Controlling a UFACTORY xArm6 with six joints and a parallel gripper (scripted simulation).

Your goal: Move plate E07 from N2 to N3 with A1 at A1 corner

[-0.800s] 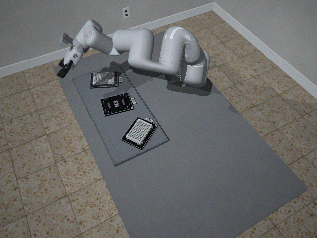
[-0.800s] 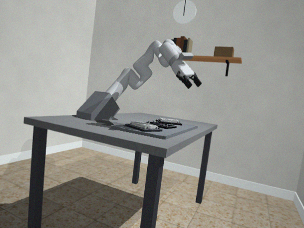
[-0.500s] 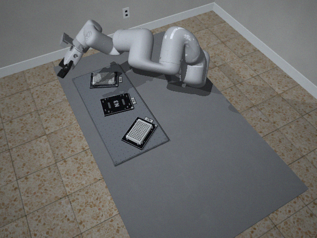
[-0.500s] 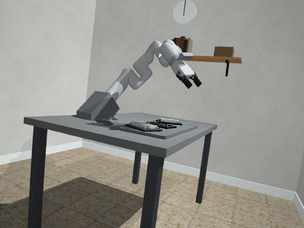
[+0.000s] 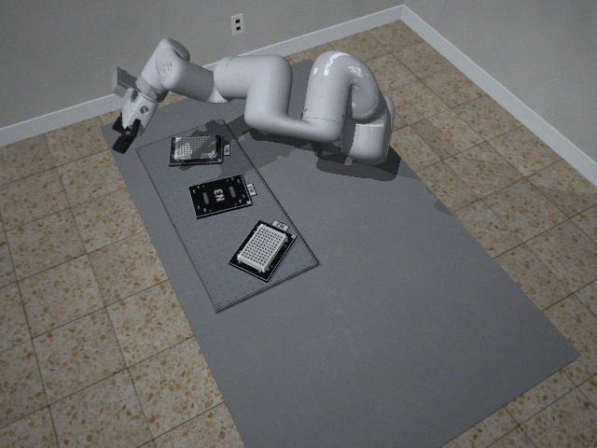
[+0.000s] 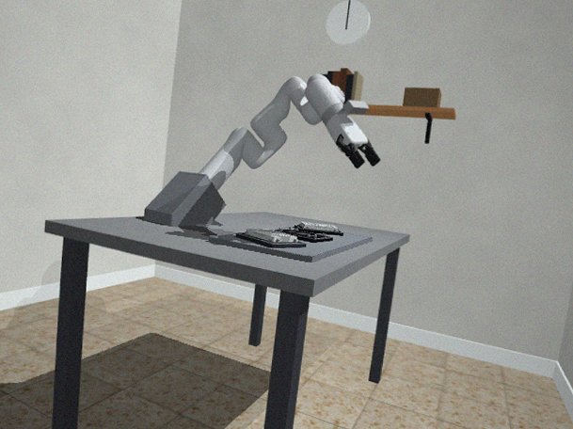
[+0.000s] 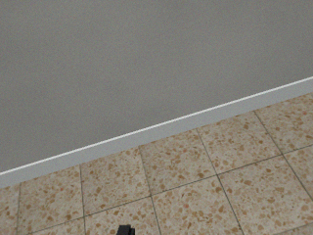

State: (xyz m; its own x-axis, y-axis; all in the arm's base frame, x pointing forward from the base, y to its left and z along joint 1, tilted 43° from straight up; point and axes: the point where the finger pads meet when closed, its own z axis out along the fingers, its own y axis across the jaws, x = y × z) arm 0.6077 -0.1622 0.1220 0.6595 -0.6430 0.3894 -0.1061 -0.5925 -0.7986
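My hand is 27 cm past the nest N2, 30 cm to the right of it and 25 cm above it. Also, from my hand: black nest 21 cm behind, 7 cm to the left, 25 cm below.
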